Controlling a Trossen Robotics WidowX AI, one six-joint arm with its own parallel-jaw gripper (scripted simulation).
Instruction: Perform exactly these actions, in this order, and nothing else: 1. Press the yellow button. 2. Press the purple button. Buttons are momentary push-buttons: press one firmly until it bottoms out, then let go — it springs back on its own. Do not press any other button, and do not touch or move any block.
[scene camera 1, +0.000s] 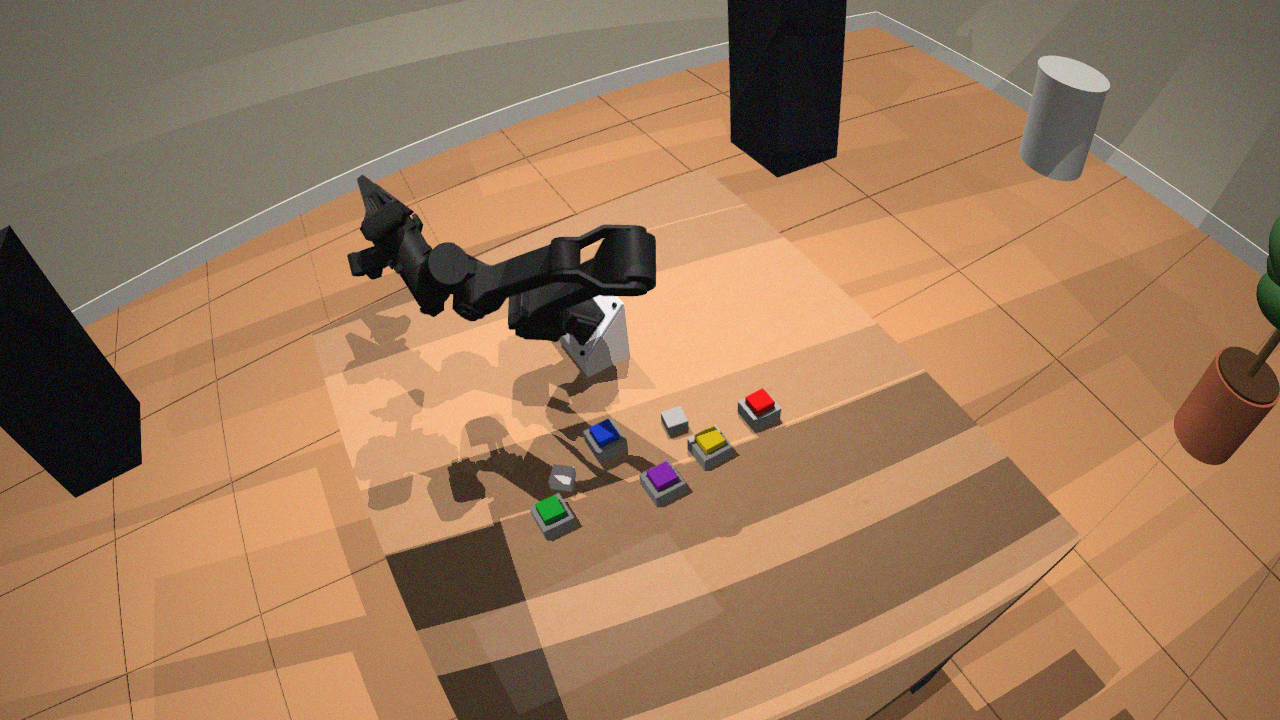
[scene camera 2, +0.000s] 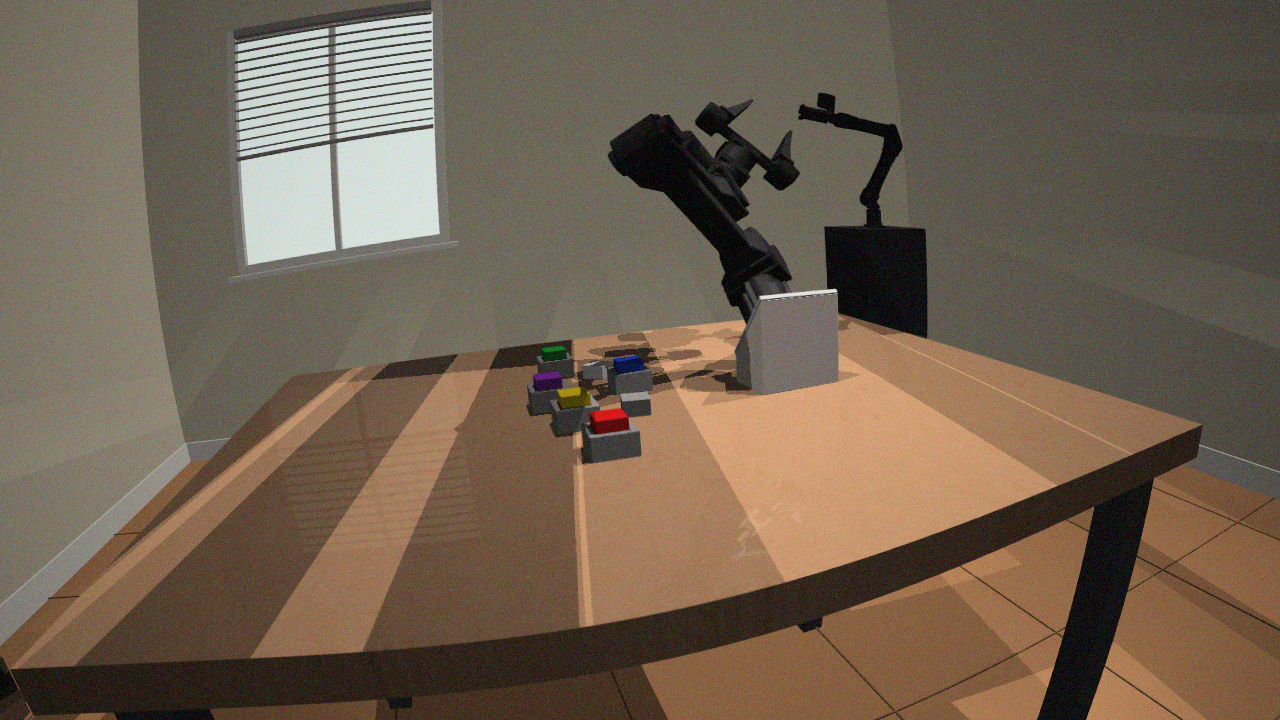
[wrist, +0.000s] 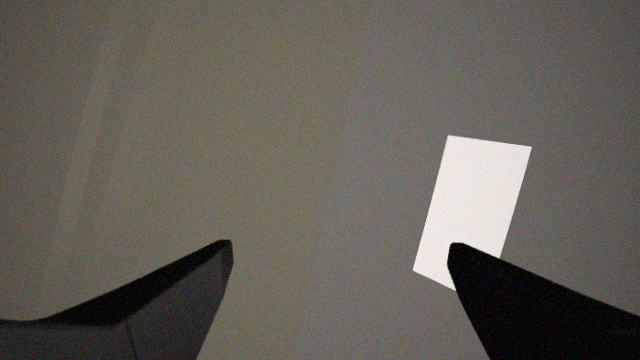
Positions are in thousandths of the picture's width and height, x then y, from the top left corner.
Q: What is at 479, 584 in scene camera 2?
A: A red button.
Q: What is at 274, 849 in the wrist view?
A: My gripper.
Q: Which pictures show my gripper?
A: Scene camera 1, scene camera 2 and the wrist view: all of them.
